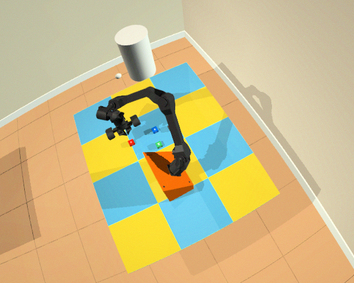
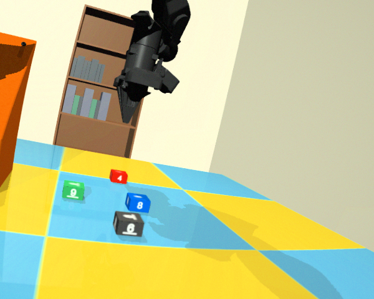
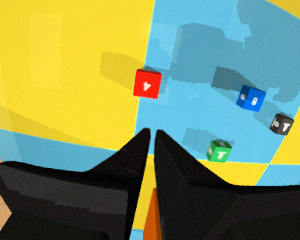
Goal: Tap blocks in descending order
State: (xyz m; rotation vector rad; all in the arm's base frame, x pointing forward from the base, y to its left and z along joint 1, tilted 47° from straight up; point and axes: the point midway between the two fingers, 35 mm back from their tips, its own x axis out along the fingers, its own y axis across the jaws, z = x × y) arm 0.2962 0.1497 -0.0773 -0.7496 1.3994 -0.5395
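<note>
The red block lies 11 cm below my gripper tip, 1 cm to the left of it and 1 cm ahead of it. The rest, counted from my gripper tip: blue block (15 cm to the right, 11 cm below, 3 cm ahead); black block (25 cm to the right, 11 cm below); green block (14 cm to the right, 11 cm below, 7 cm behind).
</note>
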